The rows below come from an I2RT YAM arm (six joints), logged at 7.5 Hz.
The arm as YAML. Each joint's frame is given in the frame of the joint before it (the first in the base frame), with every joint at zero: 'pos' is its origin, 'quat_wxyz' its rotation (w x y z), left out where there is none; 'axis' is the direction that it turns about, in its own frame. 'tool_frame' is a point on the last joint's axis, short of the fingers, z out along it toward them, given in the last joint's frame.
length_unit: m
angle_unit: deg
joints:
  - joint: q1
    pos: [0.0, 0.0, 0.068]
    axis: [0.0, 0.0, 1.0]
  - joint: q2
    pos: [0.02, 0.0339, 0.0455]
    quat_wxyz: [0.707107, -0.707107, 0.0, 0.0]
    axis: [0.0, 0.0, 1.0]
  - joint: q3
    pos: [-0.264, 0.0, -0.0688]
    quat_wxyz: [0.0, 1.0, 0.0, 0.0]
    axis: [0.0, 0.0, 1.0]
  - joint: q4
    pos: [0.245, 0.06, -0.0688]
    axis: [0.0, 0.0, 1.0]
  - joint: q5
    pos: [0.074, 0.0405, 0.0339]
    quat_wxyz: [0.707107, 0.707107, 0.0, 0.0]
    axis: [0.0, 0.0, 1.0]
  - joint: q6
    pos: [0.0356, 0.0, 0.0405]
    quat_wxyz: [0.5, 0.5, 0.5, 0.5]
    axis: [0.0, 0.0, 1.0]
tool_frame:
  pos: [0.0, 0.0, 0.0]
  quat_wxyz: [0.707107, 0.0, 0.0, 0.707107]
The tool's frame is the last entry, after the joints.
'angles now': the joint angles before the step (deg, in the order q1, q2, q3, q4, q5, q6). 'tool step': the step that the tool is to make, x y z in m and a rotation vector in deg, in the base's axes. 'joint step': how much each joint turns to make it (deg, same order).
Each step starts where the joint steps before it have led.
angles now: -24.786, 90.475, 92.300, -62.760, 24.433, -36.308
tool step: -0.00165, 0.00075, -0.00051, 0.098, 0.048, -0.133
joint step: -0.002, -0.363, -0.453, -0.062, 0.003, 0.163
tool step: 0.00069, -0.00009, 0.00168, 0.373, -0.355, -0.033
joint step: -0.005, 0.222, 0.631, -0.360, -0.413, 0.286
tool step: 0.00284, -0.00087, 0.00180, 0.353, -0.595, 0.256
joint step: 0.009, 0.596, 0.982, -0.021, -0.618, 0.067
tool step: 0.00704, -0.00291, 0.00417, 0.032, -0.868, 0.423
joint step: -0.001, 1.583, 2.466, -0.034, -0.552, -0.188
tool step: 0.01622, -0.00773, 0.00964, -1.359, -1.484, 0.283
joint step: -0.001, 3.808, 5.919, 0.043, 0.376, -0.608
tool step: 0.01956, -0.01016, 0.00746, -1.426, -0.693, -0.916
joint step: -0.043, 5.295, 7.679, -1.239, 1.317, 0.205
